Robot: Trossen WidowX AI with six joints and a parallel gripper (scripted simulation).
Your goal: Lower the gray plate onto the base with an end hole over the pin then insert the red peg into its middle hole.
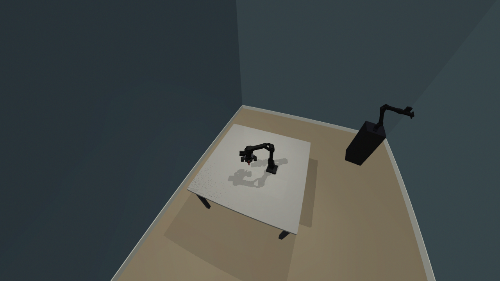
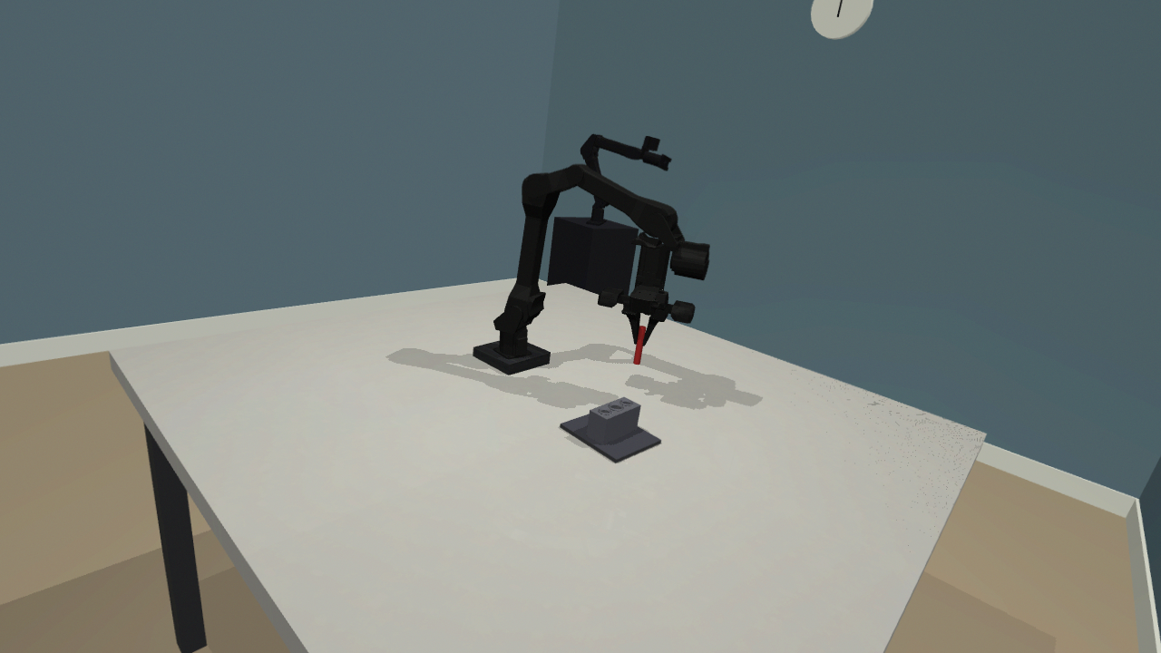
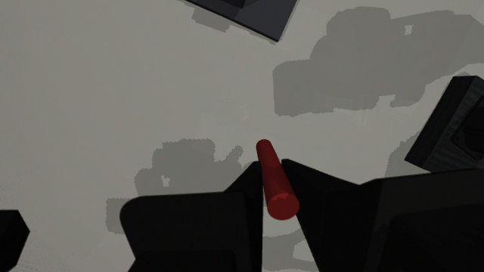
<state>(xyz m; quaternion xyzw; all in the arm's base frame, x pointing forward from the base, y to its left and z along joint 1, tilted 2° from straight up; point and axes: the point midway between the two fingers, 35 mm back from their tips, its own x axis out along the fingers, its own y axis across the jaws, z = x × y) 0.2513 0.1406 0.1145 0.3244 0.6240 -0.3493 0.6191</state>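
The gray plate is 11 cm ahead of my gripper tip, 15 cm to the right of it and 7 cm below it. Also, from my gripper tip: red peg right at my gripper tip; dark base 10 cm ahead, 14 cm to the right, 11 cm below.
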